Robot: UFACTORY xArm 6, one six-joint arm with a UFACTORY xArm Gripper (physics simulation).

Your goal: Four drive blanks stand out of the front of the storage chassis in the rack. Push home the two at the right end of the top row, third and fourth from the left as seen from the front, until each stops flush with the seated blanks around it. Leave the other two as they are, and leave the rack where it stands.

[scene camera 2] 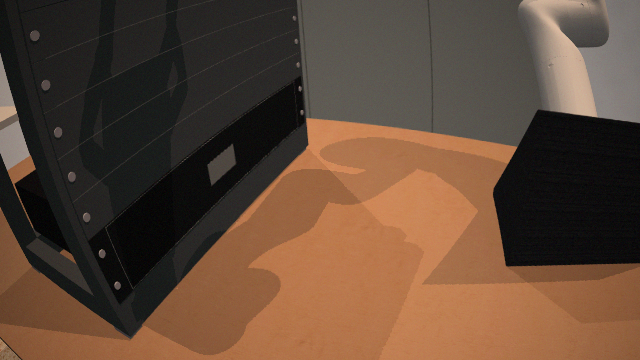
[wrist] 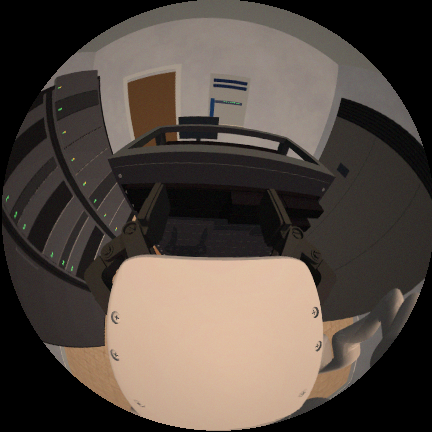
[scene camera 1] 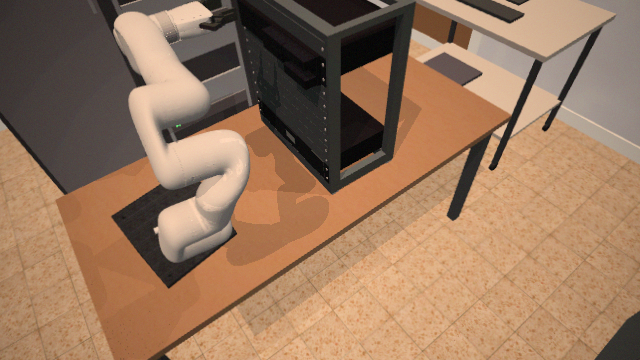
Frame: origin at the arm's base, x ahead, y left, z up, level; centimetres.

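Where they show: gripper, fingertip midpoint: (wrist: 214,196) (scene camera 1: 228,6); arm's base at its link origin: (scene camera 2: 576,164).
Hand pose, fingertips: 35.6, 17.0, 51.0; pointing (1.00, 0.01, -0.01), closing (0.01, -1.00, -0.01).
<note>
Each offset is from my fingertips to the centre of the thing, as dx, dy, dz. "spot": to the spot under its first point. Level surfaces: height alone.
The rack (scene camera 1: 334,125) (scene camera 2: 220,220) (wrist: 225,170) stands upright on the table. High on its front, dark drive blanks stand out of the storage chassis: an upper pair, blending into one long block {spot: +9.0, -15.6, -7.3} (scene camera 1: 290,44) (wrist: 245,198), and a lower block {spot: +7.7, -22.1, -13.0} (scene camera 1: 301,75) (wrist: 311,220) below its right part. Single blanks are hard to tell apart in the dark. They do not show in scene camera 2. My gripper (scene camera 1: 229,14) (wrist: 214,196) is open and empty, in front of the rack's upper part. In the wrist view its right finger overlaps part of the blanks, and its left finger lies left of them.
The table {dz -61.7} (scene camera 1: 150,310) (scene camera 2: 325,300) carries the arm's black base plate (scene camera 1: 142,232). A large black block (scene camera 2: 565,200) shows at the right in scene camera 2. Equipment racks (wrist: 75,130) stand to the left in the wrist view, a dark cabinet (wrist: 375,200) to the right.
</note>
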